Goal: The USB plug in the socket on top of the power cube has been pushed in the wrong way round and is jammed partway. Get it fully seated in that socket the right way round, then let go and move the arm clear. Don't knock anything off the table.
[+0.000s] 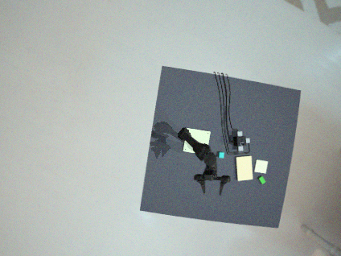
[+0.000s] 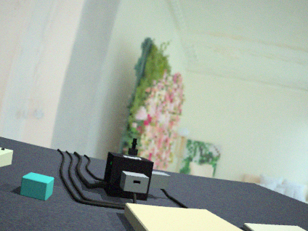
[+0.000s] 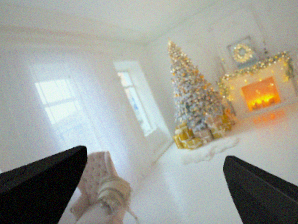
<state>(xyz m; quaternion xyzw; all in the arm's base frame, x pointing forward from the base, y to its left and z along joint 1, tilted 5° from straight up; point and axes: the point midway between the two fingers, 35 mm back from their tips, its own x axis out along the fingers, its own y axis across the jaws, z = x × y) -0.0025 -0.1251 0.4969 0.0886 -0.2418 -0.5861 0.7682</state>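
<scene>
My gripper tip is 420 mm above the usb plug, 320 mm short of it and 300 mm to the right of it. Also, from my gripper tip: cream slab (500 mm below, 420 mm ahead, 90 mm to the left); then socket (440 mm below, 320 mm ahead, 300 mm to the left); then teal block (500 mm below, 190 mm ahead, 160 mm to the left).
</scene>
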